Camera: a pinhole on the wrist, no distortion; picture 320 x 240 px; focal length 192.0 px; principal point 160.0 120.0 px. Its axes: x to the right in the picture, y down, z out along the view. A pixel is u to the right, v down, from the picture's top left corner.
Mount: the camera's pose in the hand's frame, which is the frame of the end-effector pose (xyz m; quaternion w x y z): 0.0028 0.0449 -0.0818 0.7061 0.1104 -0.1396 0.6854
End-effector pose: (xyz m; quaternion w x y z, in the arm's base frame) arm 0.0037 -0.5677 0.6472 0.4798 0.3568 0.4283 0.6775
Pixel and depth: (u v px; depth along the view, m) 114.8 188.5 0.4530
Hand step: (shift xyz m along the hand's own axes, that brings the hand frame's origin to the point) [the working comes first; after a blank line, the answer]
In the camera's frame: -0.1066 0.1616 0.4530

-0.1817 -0.2065 0.2996
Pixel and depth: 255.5 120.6 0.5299
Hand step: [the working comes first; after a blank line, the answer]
In the camera's frame: 0.2636 0.0017 0.5299

-0.0175 0.1079 0.5063
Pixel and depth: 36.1 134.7 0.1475
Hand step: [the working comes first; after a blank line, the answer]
In the camera's frame: -0.0952 0.0113 0.1475

-0.0173 -0.0951 0.0228
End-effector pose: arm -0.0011 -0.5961 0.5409 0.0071 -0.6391 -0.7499 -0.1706
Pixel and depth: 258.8 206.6 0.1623
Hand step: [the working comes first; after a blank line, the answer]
In the camera's frame: 0.0835 0.0732 0.1623

-0.0759 0.0694 0.0967
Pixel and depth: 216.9 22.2 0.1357
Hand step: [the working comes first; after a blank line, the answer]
In the camera's frame: 0.0402 -0.0691 0.1357

0.0665 0.0330 0.0618
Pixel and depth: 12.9 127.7 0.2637
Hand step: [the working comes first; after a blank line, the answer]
In the camera's frame: -0.2020 0.0106 0.2637

-0.0242 -0.2356 0.0944
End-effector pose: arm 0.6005 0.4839 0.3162 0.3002 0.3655 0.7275 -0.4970
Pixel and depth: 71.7 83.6 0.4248
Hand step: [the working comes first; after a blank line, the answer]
In the camera's frame: -0.1954 -0.0805 0.4248

0.0596 -0.2886 0.2509
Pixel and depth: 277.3 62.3 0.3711
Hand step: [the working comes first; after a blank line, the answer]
In the camera's frame: 0.2267 -0.1115 0.3711

0.1021 0.1245 0.3487
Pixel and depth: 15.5 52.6 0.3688
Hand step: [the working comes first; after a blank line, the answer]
In the camera's frame: -0.2776 -0.1295 0.3688

0.1092 -0.3479 0.1715
